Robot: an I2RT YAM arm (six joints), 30 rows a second.
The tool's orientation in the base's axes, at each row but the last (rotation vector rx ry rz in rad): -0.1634, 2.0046, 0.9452; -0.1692, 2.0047, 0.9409; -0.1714, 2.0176, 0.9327; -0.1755, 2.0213, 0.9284
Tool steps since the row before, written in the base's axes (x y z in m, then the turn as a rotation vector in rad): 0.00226, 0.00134, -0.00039, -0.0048, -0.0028, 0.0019; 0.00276, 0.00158, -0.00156, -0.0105, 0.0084, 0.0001; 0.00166, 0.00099, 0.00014, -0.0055, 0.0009, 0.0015; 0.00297, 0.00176, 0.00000, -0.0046, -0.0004, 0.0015
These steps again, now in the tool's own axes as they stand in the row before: -0.00074, -0.00028, 0.00253, 0.0008, 0.0012, -0.0057; -0.00008, -0.00099, 0.00340, 0.0081, 0.0107, -0.0014; -0.00089, 0.00004, 0.00172, 0.0024, 0.0039, -0.0035; -0.00142, -0.00007, 0.00315, 0.0015, 0.0026, -0.0038
